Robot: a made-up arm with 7 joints.
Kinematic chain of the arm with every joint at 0, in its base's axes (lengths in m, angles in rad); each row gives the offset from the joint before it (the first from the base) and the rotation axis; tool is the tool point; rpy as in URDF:
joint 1: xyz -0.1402 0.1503 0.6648 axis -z
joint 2: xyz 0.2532 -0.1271 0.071 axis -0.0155 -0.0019 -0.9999
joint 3: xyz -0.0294 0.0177 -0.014 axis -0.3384 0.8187 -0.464
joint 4: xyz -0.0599 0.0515 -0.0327 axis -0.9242 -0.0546 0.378
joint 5: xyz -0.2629 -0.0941 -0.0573 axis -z
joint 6: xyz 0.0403 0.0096 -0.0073 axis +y
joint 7: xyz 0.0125 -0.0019 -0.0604 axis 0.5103 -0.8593 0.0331
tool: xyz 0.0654 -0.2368 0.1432 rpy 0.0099 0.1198 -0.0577
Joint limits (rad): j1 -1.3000..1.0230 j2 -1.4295..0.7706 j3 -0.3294..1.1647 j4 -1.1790..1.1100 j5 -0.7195..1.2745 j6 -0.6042..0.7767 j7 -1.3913..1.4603
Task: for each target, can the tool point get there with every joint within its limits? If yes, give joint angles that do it. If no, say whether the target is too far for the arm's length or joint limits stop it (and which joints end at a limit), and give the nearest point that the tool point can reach.
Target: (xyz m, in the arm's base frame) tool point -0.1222 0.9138 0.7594
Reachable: no: joint limits stop it (at a limit: joint 2, joint 3, joint 4, joint 5, joint 7) | nearest point -0.1245 0.8164 0.8650 | short by 0.144 m
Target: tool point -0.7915 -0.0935 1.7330
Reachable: no: too far | nearest point -0.5049 -0.1086 1.2032 | short by 0.603 m
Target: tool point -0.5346 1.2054 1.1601
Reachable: no: too far | nearest point -0.3754 0.7795 0.8893 | short by 0.529 m
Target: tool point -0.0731 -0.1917 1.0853
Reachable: yes | joints 0.5238 -0.6405 0.7565 0.7233 0.5726 -0.1136 -0.5044
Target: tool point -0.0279 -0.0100 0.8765
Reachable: yes | joints -0.5881 0.3862 0.9114 0.1405 0.0671 0.5332 -0.3875
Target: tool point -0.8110 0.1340 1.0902
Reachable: no: joint limits stop it (at a limit: joint 1, joint 3, joint 5, joint 6, joint 7) | nearest point -0.6916 0.0885 1.0024 | short by 0.155 m
